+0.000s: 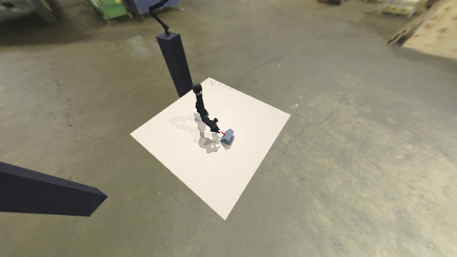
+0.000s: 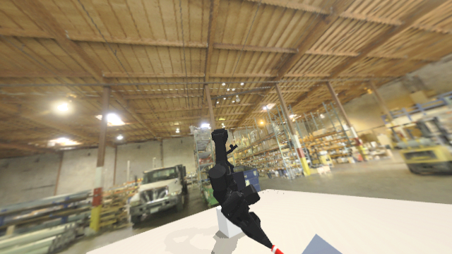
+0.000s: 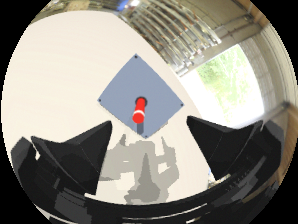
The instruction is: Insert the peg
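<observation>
Now: the red round peg 20 mm ahead of my gripper tip, 10 mm to the left of it and 20 mm below it. Also, from my gripper tip: grey-blue sloped panel (70 mm ahead, 10 mm to the left, 50 mm below).
</observation>
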